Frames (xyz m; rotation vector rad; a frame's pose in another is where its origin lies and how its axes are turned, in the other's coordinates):
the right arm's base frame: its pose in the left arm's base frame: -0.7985 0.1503 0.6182 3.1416 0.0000 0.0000
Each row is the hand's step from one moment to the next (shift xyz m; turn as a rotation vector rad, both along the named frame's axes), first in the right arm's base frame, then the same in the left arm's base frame.
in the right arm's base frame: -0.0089 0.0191 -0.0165 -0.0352 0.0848 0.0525
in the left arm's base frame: -0.0089 -0.0191 0.0165 -0.0352 -0.0848 -0.0525
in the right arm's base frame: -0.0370 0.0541 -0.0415 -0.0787 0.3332 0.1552
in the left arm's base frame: -0.0370 -0.0541 0.0415 -0.0787 -0.3332 -0.1552
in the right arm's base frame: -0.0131 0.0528 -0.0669 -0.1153 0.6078 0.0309
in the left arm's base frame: -0.0131 -0.0528 0.0669 -0.1153 -0.6078 -0.0309
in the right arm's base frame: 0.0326 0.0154 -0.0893 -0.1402 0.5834 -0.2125
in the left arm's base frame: 0.0326 -0.0154 0.0893 -0.1402 -0.5834 0.2125
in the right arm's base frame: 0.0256 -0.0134 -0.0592 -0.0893 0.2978 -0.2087
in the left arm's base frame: 0.0256 0.0134 0.0592 -0.0893 -0.2978 0.2087
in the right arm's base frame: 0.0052 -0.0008 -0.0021 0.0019 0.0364 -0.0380
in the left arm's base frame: 0.0052 0.0008 0.0021 0.0019 -0.0364 0.0380
